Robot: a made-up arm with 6 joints.
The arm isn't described. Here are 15 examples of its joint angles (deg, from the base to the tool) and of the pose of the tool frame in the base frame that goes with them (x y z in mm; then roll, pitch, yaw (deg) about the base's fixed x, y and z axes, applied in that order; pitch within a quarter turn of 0, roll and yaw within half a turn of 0).
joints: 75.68 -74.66 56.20 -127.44 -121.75 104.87
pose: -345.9 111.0 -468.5 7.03 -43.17 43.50
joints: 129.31 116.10 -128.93 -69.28 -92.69 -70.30
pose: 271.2 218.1 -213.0 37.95 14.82 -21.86
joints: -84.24 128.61 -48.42 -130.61 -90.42 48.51
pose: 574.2 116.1 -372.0 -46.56 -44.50 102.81
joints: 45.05 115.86 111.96 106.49 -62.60 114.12
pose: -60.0 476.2 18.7 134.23 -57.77 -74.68
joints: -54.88 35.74 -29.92 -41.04 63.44 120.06
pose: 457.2 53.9 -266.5 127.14 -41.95 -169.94
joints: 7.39 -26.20 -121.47 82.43 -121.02 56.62
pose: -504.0 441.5 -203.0 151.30 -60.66 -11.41
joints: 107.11 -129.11 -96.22 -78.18 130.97 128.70
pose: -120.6 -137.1 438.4 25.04 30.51 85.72
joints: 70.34 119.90 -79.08 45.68 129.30 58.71
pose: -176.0 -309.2 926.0 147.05 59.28 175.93
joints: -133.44 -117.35 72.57 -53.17 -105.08 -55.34
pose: -35.0 -776.2 -426.4 29.19 -6.32 -135.89
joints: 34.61 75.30 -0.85 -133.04 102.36 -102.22
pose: -519.4 452.9 -29.6 64.89 -4.29 93.60
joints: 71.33 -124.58 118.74 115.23 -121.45 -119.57
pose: -275.2 501.5 349.2 -106.49 -36.97 -168.44
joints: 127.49 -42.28 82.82 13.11 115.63 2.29
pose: -741.1 529.6 -353.9 24.87 48.63 -23.75
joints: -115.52 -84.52 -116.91 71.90 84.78 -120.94
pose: 159.2 15.1 -102.9 125.02 55.36 6.35
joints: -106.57 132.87 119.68 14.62 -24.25 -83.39
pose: -135.9 373.8 543.8 93.30 -29.68 57.53
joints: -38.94 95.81 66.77 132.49 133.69 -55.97
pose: 696.7 19.0 -63.4 64.45 43.11 -113.59
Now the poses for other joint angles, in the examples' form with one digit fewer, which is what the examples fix.
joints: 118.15 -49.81 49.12 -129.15 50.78 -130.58
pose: -278 -68 -316 12.5 42.3 -84.3
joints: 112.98 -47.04 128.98 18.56 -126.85 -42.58
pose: -406 317 -713 5.2 -19.5 121.7
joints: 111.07 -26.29 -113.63 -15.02 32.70 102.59
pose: 159 483 -330 119.3 -44.6 -95.2
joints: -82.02 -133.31 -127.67 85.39 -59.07 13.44
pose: 674 -660 -137 -0.5 45.3 142.9
